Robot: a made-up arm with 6 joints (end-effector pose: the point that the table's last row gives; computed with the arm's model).
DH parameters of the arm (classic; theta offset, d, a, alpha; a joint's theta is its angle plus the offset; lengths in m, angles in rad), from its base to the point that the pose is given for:
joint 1: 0 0.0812 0 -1.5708
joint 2: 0.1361 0 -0.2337 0
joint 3: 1.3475 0 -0.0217 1.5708
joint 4: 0 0.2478 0 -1.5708
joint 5: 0 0 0.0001 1.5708
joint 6: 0 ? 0 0
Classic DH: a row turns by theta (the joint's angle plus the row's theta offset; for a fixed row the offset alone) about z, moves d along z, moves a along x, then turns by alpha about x.
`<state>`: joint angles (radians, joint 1 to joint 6).
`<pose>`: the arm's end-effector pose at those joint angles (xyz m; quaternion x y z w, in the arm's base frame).
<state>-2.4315 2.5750 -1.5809 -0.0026 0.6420 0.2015</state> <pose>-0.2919 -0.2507 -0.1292 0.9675 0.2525 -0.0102 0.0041</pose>
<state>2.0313 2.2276 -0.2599 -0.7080 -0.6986 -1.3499</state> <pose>-0.1098 0.1027 -0.1083 -0.8774 -0.4113 0.2184 0.1149</pose>
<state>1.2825 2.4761 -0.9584 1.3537 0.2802 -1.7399</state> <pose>0.0432 0.2660 -0.1642 0.7398 -0.6578 -0.1397 0.0234</pose>
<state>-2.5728 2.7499 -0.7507 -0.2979 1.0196 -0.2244</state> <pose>-0.0546 0.0026 -0.1283 -0.6550 -0.4260 -0.6045 0.1553</pose>
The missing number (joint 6, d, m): 0.1262
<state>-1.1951 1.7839 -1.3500 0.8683 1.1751 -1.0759</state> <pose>0.2076 -0.2841 0.1497 0.2063 0.8963 0.1451 0.3648</pose>
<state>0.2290 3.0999 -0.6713 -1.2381 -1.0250 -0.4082</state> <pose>0.0306 0.1118 -0.2053 -0.5965 0.6539 0.4427 0.1435</pose>
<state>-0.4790 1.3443 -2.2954 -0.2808 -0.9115 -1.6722</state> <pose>0.0507 0.0048 0.6538 0.0283 -0.2063 -0.9055 0.3697</pose>
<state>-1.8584 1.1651 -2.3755 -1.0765 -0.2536 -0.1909</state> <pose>0.0260 -0.0101 0.6726 -0.0835 0.1045 -0.9908 0.0230</pose>
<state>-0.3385 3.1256 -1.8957 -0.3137 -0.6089 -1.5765</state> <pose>0.4413 -0.1318 -0.2290 -0.6245 0.6085 -0.3922 0.2933</pose>
